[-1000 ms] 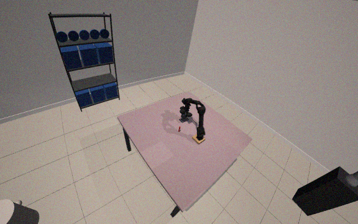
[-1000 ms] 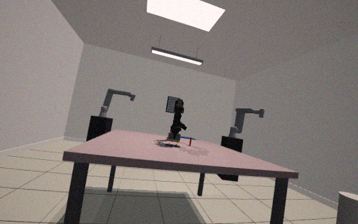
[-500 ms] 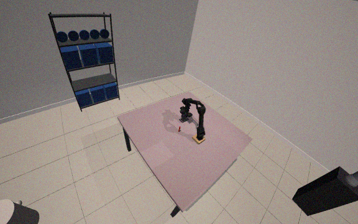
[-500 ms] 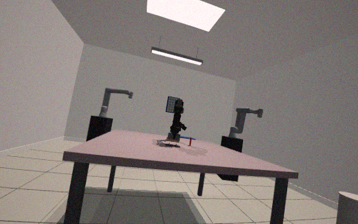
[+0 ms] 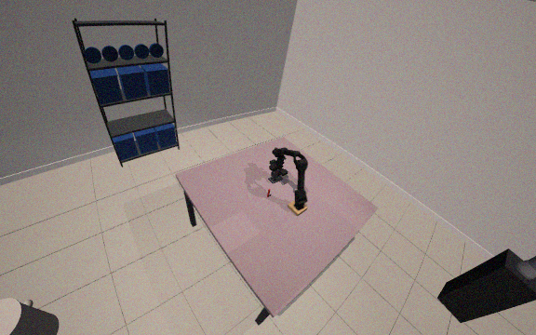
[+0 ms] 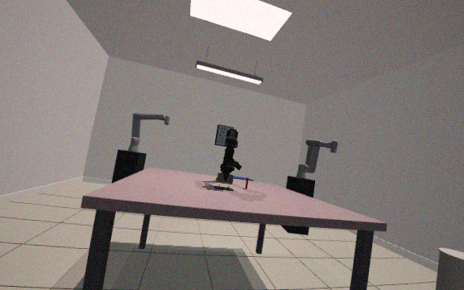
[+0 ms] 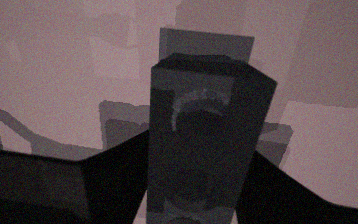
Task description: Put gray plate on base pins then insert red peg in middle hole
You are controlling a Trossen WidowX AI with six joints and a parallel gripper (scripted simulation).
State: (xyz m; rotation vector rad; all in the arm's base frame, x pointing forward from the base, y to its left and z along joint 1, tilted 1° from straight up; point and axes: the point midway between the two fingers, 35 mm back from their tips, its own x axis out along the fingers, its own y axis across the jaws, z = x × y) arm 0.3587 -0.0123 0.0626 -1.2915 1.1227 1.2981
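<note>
My gripper tip is 17 cm to the right of the red peg, 15 cm past it and 1 cm above it. Round my gripper tip: gray plate (3 cm above).
</note>
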